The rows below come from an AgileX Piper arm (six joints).
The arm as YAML. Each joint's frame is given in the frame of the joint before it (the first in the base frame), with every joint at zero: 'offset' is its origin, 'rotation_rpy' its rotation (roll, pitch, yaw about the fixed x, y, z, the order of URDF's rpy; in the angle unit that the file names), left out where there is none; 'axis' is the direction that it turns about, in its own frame. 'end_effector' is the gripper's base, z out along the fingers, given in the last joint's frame.
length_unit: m
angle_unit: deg
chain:
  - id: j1
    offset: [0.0, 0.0, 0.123]
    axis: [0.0, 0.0, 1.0]
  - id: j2
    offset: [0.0, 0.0, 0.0]
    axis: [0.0, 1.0, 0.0]
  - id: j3
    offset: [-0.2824, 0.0, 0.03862]
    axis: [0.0, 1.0, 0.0]
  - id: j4
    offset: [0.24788, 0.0, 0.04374]
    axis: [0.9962, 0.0, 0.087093]
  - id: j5
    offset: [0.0, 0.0, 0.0]
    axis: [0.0, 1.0, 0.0]
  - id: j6
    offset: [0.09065, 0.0, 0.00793]
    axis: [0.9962, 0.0, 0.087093]
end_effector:
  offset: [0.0, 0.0, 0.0]
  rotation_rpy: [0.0, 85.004, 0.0]
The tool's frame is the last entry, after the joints.
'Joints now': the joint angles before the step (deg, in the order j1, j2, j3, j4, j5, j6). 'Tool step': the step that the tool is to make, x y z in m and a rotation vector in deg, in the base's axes. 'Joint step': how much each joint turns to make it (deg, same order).
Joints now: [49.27, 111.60, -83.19, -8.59, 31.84, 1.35]
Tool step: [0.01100, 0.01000, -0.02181, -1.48, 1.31, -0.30]
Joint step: [-0.23, 4.75, -2.90, -0.01, 0.14, 0.07]
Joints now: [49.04, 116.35, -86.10, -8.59, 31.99, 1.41]
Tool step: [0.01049, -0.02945, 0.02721, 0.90, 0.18, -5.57]
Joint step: [-3.51, -4.60, 1.05, -0.18, 3.21, 2.02]
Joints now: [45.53, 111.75, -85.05, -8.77, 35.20, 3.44]
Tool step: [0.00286, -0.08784, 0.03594, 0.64, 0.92, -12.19]
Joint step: [-9.59, -12.39, 9.56, -0.17, 3.39, 2.61]
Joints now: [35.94, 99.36, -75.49, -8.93, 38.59, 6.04]
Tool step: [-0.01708, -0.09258, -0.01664, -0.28, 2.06, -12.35]
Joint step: [-11.95, -10.13, 16.19, -0.10, -4.07, 1.22]
